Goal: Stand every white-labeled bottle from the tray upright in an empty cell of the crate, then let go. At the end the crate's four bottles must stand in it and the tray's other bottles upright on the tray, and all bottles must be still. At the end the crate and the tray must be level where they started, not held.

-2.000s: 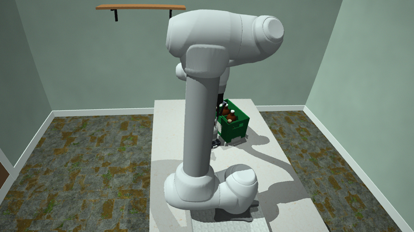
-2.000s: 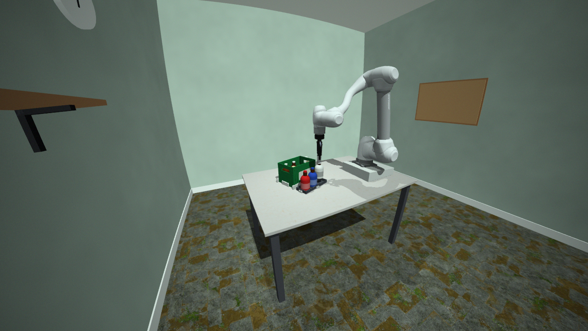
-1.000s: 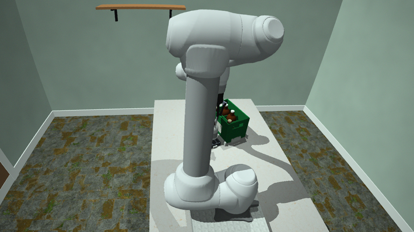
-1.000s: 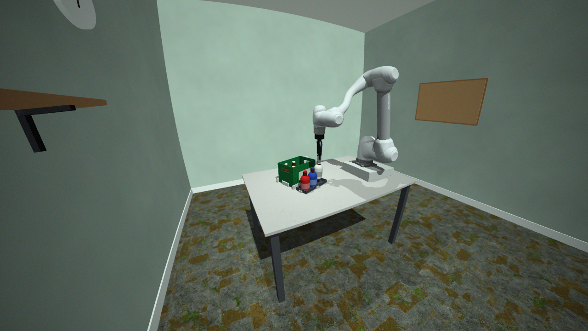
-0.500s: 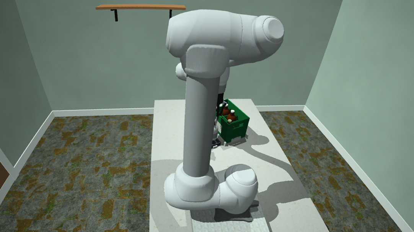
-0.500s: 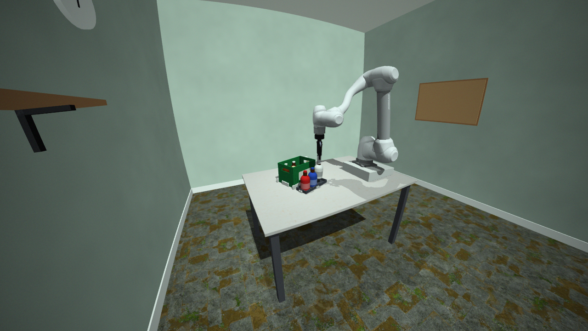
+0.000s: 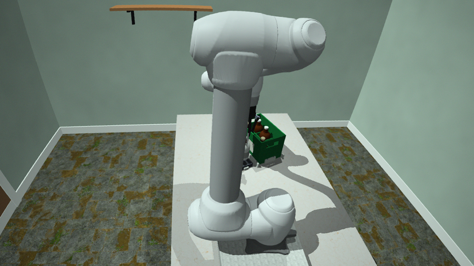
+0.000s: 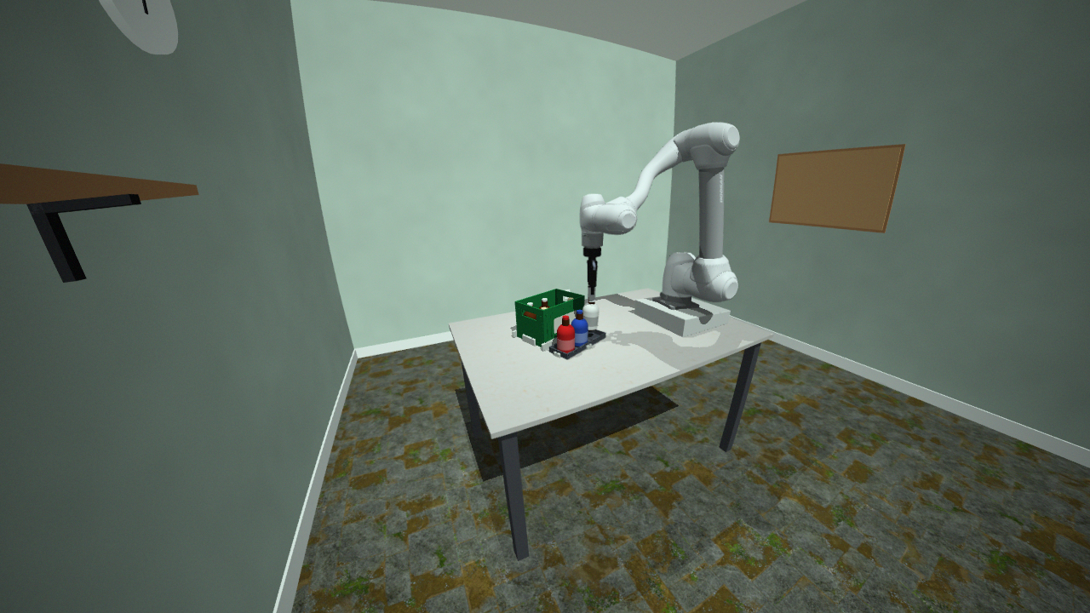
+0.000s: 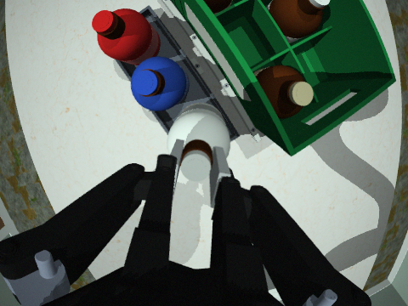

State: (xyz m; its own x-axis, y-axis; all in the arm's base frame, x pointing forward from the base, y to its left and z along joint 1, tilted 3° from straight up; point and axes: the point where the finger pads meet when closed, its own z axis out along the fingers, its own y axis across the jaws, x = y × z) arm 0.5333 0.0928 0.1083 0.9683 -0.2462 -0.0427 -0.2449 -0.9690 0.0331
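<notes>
My gripper is now 9 cm above the white-labeled bottle. Round my hand: blue bottle: 7 cm ahead, 5 cm to the left, 13 cm below; red bottle: 15 cm ahead, 9 cm to the left, 13 cm below; dark tray: 7 cm ahead, 4 cm to the left, 20 cm below.
</notes>
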